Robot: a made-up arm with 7 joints. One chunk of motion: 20 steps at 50 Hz.
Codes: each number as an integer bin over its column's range. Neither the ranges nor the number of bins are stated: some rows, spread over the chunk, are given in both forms.
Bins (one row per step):
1: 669 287 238 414 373 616 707
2: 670 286 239 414 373 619 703
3: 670 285 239 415 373 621 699
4: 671 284 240 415 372 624 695
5: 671 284 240 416 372 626 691
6: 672 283 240 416 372 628 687
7: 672 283 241 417 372 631 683
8: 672 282 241 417 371 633 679
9: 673 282 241 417 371 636 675
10: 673 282 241 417 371 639 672
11: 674 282 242 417 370 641 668
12: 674 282 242 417 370 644 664
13: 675 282 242 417 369 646 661
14: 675 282 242 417 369 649 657
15: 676 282 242 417 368 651 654
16: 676 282 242 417 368 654 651
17: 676 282 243 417 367 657 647
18: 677 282 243 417 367 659 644
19: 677 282 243 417 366 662 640
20: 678 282 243 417 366 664 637
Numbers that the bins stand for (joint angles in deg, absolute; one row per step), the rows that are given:
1: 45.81 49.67 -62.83 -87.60 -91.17 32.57 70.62
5: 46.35 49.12 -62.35 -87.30 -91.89 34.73 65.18
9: 46.89 48.75 -62.11 -87.15 -92.62 36.88 59.73
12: 47.16 48.75 -61.87 -87.15 -93.34 38.60 55.99
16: 47.70 48.75 -61.87 -87.15 -94.78 40.75 51.56
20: 48.24 48.75 -61.63 -87.15 -96.22 42.91 46.80
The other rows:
2: 46.08 49.48 -62.59 -87.60 -91.17 33.22 69.26
3: 46.08 49.30 -62.59 -87.45 -91.17 33.65 67.90
4: 46.35 49.12 -62.35 -87.45 -91.89 34.30 66.54
6: 46.62 48.93 -62.35 -87.30 -91.89 35.16 63.82
7: 46.62 48.93 -62.11 -87.15 -91.89 35.80 62.46
8: 46.62 48.75 -62.11 -87.15 -92.62 36.23 61.09
10: 46.89 48.75 -62.11 -87.15 -92.62 37.53 58.71
11: 47.16 48.75 -61.87 -87.15 -93.34 37.96 57.35
13: 47.43 48.75 -61.87 -87.15 -94.06 39.03 54.97
14: 47.43 48.75 -61.87 -87.15 -94.06 39.68 53.61
15: 47.70 48.75 -61.87 -87.15 -94.78 40.11 52.59
17: 47.70 48.75 -61.63 -87.15 -95.50 41.40 50.20
18: 47.97 48.75 -61.63 -87.15 -95.50 41.83 49.18
19: 47.97 48.75 -61.63 -87.15 -96.22 42.48 47.82

